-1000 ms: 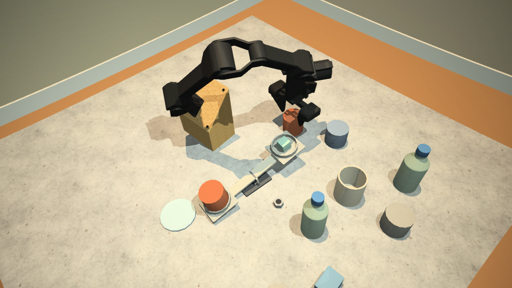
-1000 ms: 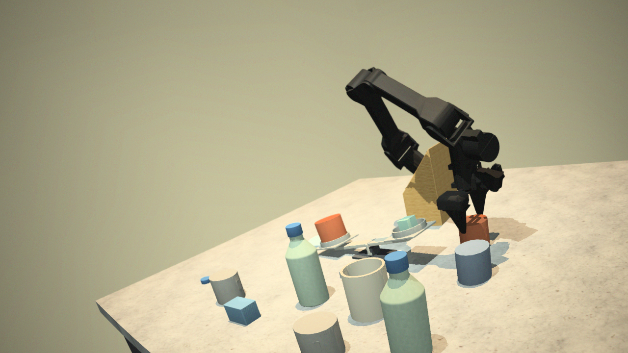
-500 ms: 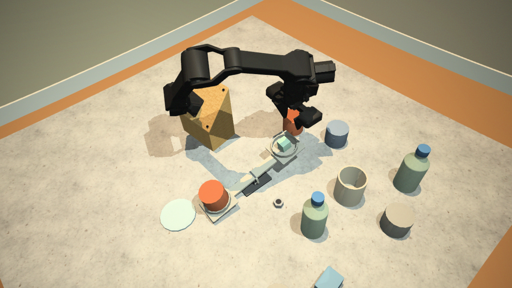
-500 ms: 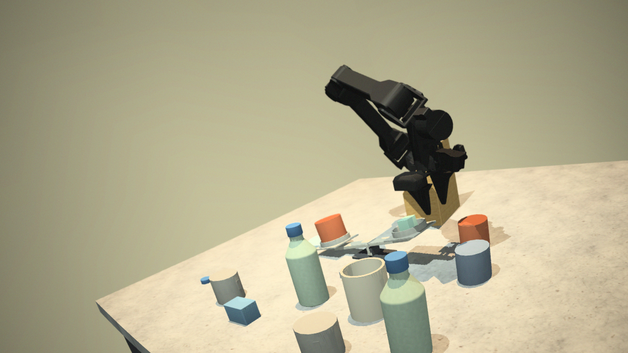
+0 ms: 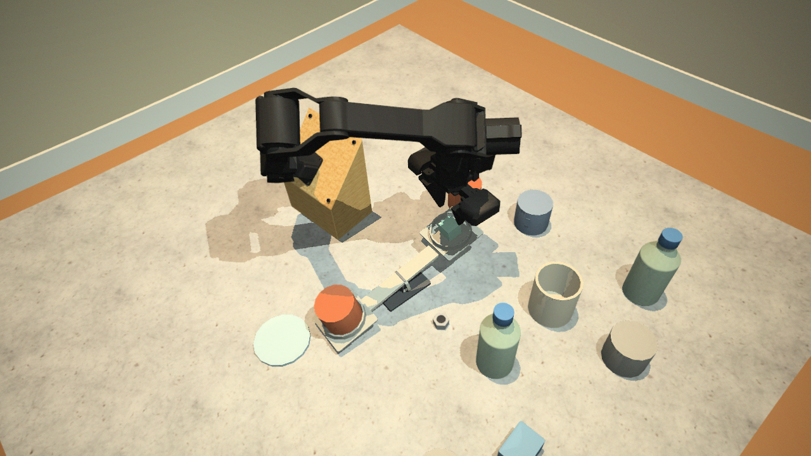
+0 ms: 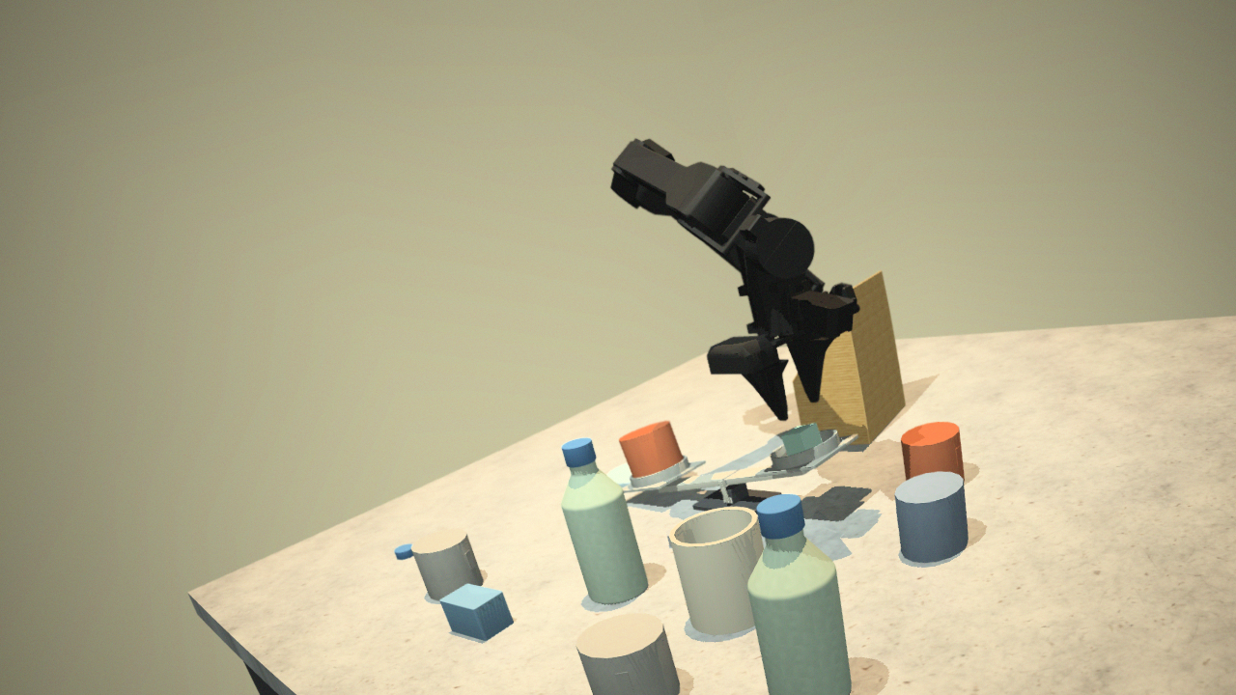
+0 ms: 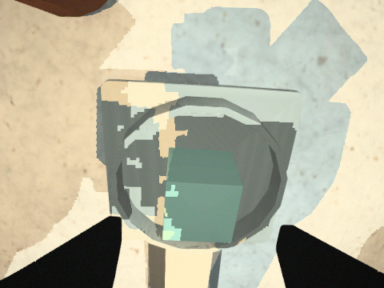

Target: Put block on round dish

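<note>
Right now the pale green block is 4 cm below my gripper tip. The rest, counted from my gripper tip: beige cup (22 cm ahead, 4 cm to the left, 8 cm below); nut (10 cm ahead, 13 cm to the right, 11 cm below); blue-grey cylinder (7 cm ahead, 17 cm to the left, 9 cm below).
</note>
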